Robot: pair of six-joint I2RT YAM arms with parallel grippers.
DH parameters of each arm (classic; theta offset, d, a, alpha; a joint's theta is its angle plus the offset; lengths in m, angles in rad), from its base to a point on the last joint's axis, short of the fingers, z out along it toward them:
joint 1: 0 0.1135 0.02 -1.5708
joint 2: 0 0 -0.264 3.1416
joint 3: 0.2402 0 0.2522 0
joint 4: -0.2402 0 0.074 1.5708
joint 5: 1.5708 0 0 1.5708
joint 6: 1.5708 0.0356 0 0
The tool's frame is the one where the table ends.
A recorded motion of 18 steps. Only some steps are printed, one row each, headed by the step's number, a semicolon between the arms.
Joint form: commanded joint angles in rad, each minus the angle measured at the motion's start. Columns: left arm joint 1, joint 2, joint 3, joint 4, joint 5, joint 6; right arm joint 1, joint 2, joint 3, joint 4, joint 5, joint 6.
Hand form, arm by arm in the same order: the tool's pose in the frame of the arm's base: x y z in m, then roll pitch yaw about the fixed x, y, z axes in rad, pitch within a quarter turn. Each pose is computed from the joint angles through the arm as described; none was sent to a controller.
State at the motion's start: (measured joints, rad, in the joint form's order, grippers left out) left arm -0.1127 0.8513 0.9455 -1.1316 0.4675 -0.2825; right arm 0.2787 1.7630 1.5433 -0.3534 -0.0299 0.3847
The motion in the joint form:
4: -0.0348 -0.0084 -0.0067 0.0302 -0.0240 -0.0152; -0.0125 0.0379 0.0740 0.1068 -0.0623 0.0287
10: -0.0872 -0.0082 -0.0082 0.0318 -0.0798 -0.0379; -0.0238 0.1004 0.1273 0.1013 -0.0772 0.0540
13: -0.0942 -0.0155 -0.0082 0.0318 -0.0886 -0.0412; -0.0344 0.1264 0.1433 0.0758 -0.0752 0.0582
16: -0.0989 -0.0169 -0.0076 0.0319 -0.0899 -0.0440; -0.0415 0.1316 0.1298 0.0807 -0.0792 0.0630
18: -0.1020 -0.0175 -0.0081 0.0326 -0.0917 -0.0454; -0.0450 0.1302 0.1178 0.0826 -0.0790 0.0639
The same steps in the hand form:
4: 0.1356 -0.0356 0.3041 -2.5581 0.4179 -2.9950; 0.4154 0.1167 0.3392 2.3746 0.9560 2.6414
10: 0.1345 -0.0410 0.3031 -2.5987 0.4200 -3.0165; 0.4314 0.1163 0.3311 2.3595 0.9234 2.6208
13: 0.1329 -0.0414 0.3039 -2.6026 0.4276 -3.0177; 0.4374 0.1129 0.3231 2.3966 0.8954 2.6358
16: 0.1325 -0.0419 0.3042 -2.6018 0.4285 -3.0193; 0.4389 0.1101 0.3166 2.4049 0.8808 2.6364
18: 0.1323 -0.0422 0.3041 -2.6026 0.4291 -3.0206; 0.4385 0.1084 0.3132 2.4134 0.8738 2.6389

